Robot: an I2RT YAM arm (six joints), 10 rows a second.
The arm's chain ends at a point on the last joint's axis. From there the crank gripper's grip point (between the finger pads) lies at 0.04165 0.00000 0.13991 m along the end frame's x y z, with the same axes.
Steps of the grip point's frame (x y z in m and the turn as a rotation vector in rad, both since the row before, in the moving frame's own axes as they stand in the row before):
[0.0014, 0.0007, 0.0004, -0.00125, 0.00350, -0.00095]
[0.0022, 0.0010, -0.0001, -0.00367, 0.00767, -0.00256]
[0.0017, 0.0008, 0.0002, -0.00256, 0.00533, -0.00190]
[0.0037, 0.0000, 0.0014, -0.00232, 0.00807, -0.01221]
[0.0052, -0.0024, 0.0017, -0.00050, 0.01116, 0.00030]
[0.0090, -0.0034, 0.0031, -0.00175, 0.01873, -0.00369]
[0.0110, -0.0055, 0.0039, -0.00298, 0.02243, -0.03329]
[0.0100, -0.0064, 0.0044, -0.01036, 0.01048, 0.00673]
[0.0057, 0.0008, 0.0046, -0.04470, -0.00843, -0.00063]
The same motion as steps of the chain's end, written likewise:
[0.0009, 0.0006, 0.0005, -0.00125, 0.00350, -0.00095]
[0.0011, 0.0006, 0.0002, -0.00367, 0.00767, -0.00256]
[0.0010, 0.0005, 0.0004, -0.00256, 0.00533, -0.00190]
[0.0026, 0.0002, 0.0017, -0.00232, 0.00807, -0.01221]
[0.0036, -0.0025, 0.0022, -0.00050, 0.01116, 0.00030]
[0.0064, -0.0035, 0.0039, -0.00175, 0.01873, -0.00369]
[0.0079, -0.0045, 0.0049, -0.00298, 0.02243, -0.03329]
[0.0085, -0.0081, 0.0049, -0.01036, 0.01048, 0.00673]
[0.0069, -0.0054, 0.0044, -0.04470, -0.00843, -0.00063]

